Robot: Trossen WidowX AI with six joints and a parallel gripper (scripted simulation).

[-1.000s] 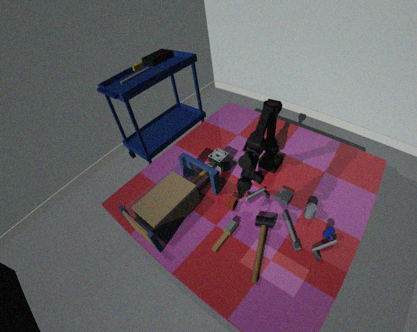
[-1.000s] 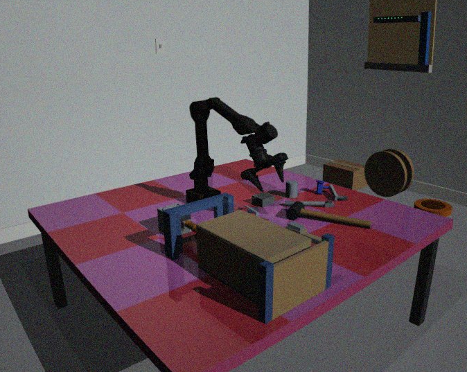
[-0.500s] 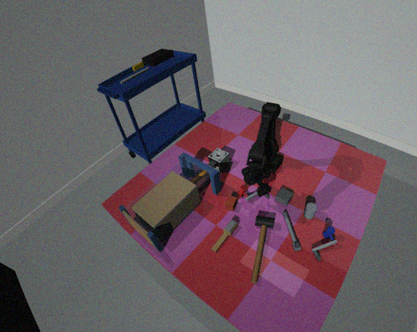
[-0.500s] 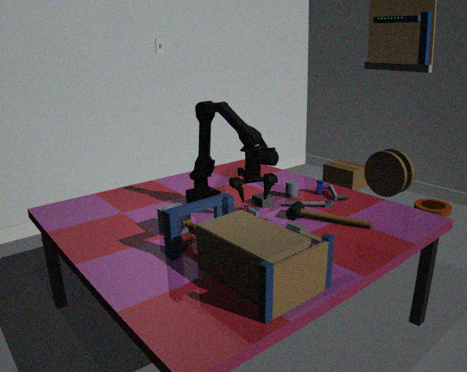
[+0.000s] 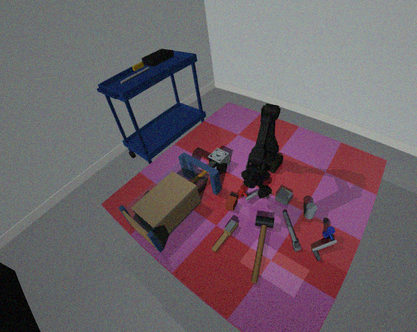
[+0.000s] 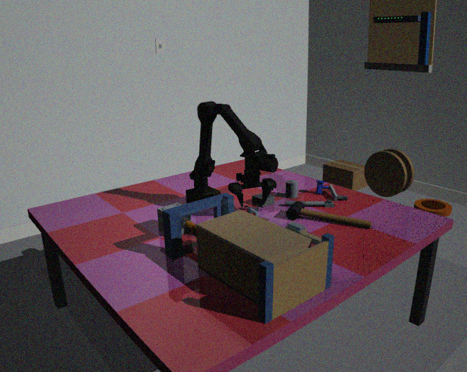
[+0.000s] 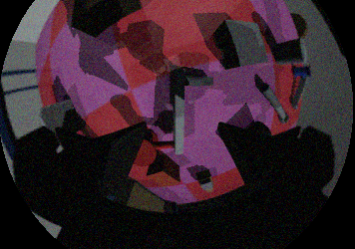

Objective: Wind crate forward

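My gripper tip is now 2 cm to the left of the red-knobbed winch handle and 2 cm above it. The rest, counted from my gripper tip: wood-handled brush: 28 cm ahead, 3 cm below, 2 cm to the left; red knob: 5 cm to the right, 3 cm ahead, 1 cm below; grey block: 13 cm to the left, 8 cm behind, 3 cm below.
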